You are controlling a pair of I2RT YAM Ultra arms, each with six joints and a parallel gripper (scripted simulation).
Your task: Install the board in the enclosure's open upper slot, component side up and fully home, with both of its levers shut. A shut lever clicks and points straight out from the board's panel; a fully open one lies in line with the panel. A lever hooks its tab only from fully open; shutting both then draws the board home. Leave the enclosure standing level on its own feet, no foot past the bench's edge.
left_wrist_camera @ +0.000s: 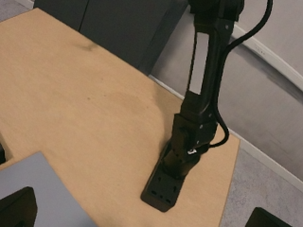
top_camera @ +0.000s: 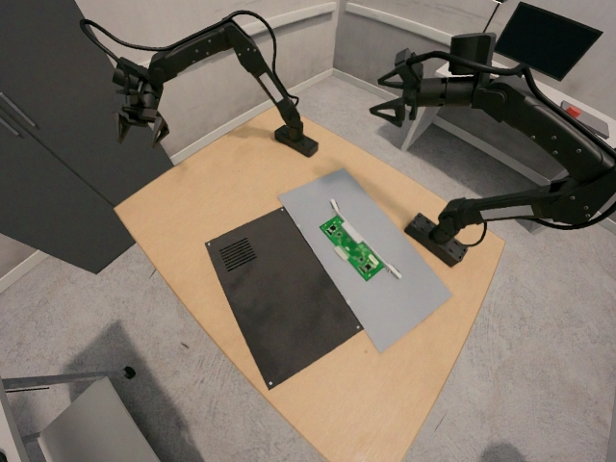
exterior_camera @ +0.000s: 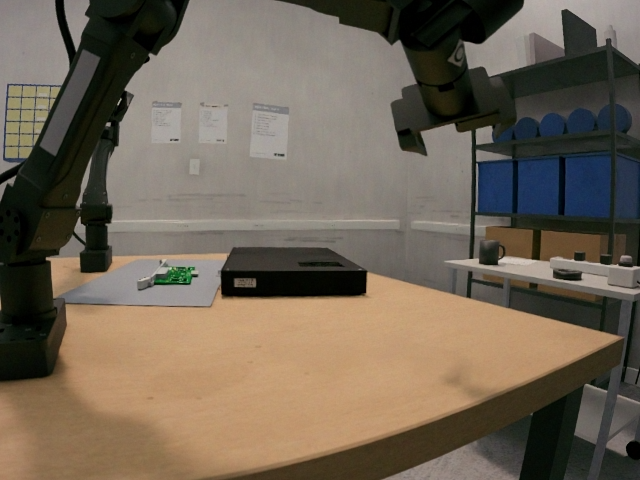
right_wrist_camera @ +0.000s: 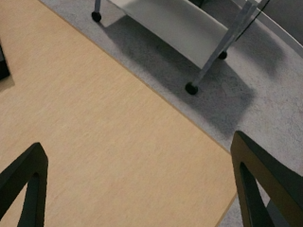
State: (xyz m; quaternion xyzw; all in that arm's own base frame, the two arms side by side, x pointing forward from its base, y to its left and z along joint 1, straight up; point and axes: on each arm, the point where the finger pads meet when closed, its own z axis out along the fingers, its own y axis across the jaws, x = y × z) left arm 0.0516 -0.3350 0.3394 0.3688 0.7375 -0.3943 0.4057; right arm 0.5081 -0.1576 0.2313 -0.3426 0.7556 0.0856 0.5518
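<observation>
My left hand is 13 cm short of the grey mat, 15 cm to the right of it and 39 cm above it. From my left hand the other things lie so: black enclosure 39 cm ahead, 8 cm to the left, 35 cm below.
</observation>
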